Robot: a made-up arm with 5 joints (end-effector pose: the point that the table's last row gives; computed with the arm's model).
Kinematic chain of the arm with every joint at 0, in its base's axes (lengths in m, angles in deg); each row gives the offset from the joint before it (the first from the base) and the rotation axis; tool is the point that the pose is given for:
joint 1: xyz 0 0 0.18 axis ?
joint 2: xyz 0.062 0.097 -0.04 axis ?
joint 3: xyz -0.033 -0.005 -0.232 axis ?
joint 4: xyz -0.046 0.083 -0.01 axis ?
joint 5: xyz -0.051 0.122 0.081 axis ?
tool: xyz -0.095 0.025 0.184
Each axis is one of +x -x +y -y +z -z.
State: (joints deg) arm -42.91 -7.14 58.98 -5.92 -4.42
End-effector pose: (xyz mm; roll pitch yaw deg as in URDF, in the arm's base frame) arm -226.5 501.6 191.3 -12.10 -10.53 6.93
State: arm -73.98 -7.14 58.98 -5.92 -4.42
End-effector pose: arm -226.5 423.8 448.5 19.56 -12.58 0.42
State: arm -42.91 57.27 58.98 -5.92 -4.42
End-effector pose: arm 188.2 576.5 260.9 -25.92 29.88 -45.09
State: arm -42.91 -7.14 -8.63 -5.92 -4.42
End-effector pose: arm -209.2 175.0 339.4 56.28 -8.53 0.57
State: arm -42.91 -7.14 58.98 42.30 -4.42
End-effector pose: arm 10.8 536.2 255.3 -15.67 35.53 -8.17
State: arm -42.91 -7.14 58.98 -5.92 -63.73
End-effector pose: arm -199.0 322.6 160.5 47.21 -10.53 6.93
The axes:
joint 1: -x
joint 2: -z
joint 3: -x
joint 4: +y
joint 5: -x

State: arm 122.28 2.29 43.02 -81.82 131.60
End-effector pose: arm 26.4 -636.6 321.2 104.37 72.21 56.39
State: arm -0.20 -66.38 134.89 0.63 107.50
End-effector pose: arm 221.9 -216.6 -352.4 117.69 -0.63 65.93
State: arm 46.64 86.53 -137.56 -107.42 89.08
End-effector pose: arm -122.9 204.7 129.2 48.87 42.25 -153.22
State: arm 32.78 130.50 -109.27 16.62 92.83
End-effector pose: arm 39.3 362.1 28.3 31.70 -34.67 -120.47
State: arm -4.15 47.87 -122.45 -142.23 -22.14
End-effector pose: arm 103.6 298.3 227.7 81.23 18.09 163.96
